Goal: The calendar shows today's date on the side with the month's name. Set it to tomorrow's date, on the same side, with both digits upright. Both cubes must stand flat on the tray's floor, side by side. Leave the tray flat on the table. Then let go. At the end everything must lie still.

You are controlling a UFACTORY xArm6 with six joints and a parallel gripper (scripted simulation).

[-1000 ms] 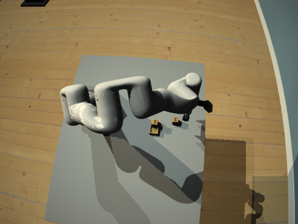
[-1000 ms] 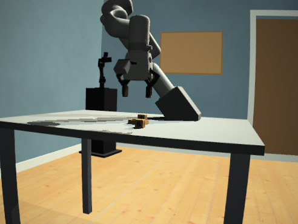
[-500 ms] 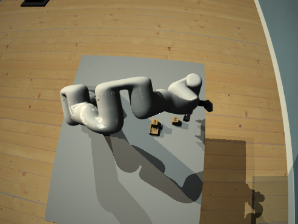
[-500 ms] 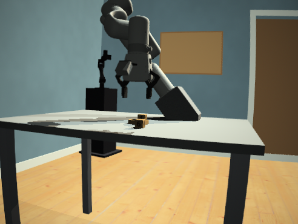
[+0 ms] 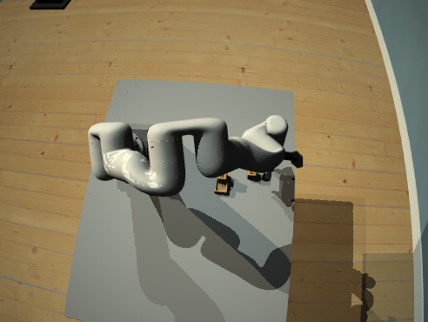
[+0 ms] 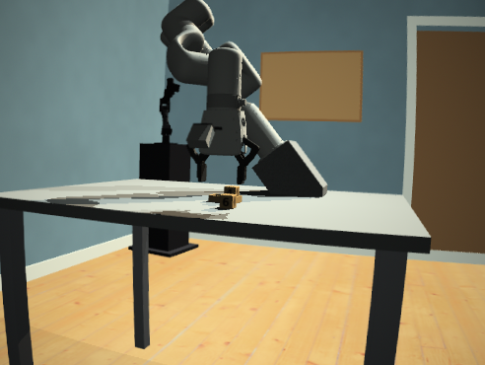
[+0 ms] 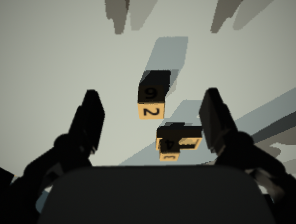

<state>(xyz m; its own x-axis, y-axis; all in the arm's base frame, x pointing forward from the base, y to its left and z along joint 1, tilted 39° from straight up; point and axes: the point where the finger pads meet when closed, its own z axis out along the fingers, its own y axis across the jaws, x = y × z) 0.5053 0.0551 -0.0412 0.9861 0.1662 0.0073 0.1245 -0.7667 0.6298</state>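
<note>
Right now the wooden number cube is 50 mm behind my hand, 10 mm to the right of it and 60 mm below it. Also, from my hand: wooden calendar tray 150 mm behind, 70 mm to the right, 60 mm below.
</note>
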